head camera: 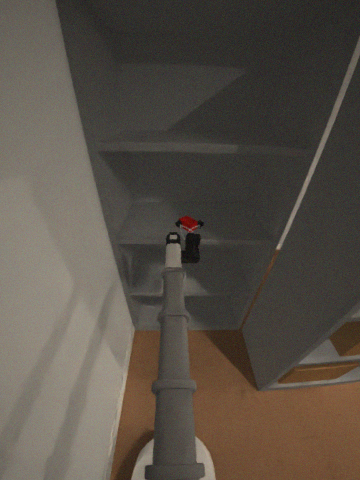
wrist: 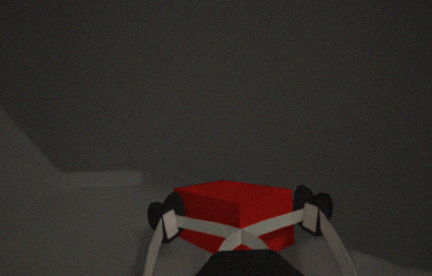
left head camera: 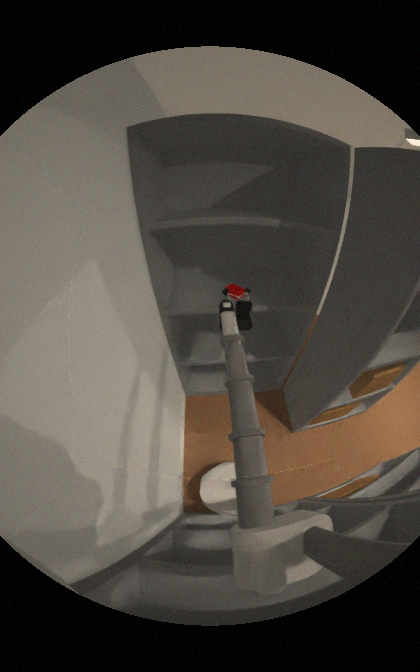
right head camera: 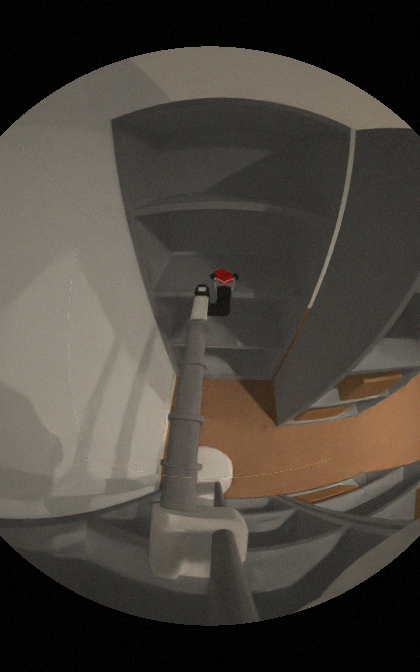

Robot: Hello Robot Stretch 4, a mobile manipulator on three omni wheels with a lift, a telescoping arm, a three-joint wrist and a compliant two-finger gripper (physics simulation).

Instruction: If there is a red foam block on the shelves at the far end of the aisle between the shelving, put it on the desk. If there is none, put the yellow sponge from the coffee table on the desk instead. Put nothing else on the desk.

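Frame: origin at the robot's base, x ahead, y left, z up, level; metres.
Where they show: gripper, fingertip midpoint: (head camera: 189, 221).
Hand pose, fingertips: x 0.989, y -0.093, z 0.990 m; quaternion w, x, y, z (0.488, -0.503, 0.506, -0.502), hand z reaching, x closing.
After its pixels a point has its place.
A red foam block (head camera: 189, 221) {x 0.960, y -0.091, z 1.008 m} (left head camera: 235, 290) (right head camera: 222, 274) (wrist: 235, 201) {x 0.924, y -0.090, z 1.009 m} stands on a middle board of the grey shelves (head camera: 171, 147) {x 0.854, y 0.007, z 1.404 m} (wrist: 69, 218) {x 1.061, y 0.117, z 0.964 m} at the end of the aisle. My gripper (head camera: 189, 225) {x 0.989, y -0.093, z 0.990 m} (wrist: 240, 212) {x 0.989, y -0.093, z 0.990 m} is open. Its two fingertips stand one on each side of the block, at the block's front half, close to its side faces. The block rests on the shelf board. My telescoping arm (head camera: 173, 343) {x 0.273, y 0.000, z 1.106 m} reaches straight out to it. The desk, the coffee table and the yellow sponge are not in view.
A white wall (head camera: 43, 214) {x 0.524, y 0.353, z 1.294 m} runs close along the left of the arm. The tall side panel of another shelving unit (head camera: 317, 257) {x 0.610, y -0.600, z 1.051 m} stands on the right. Brown floor (head camera: 257, 429) {x 0.187, y -0.524, z -0.027 m} lies below. Another shelf board hangs above the block.
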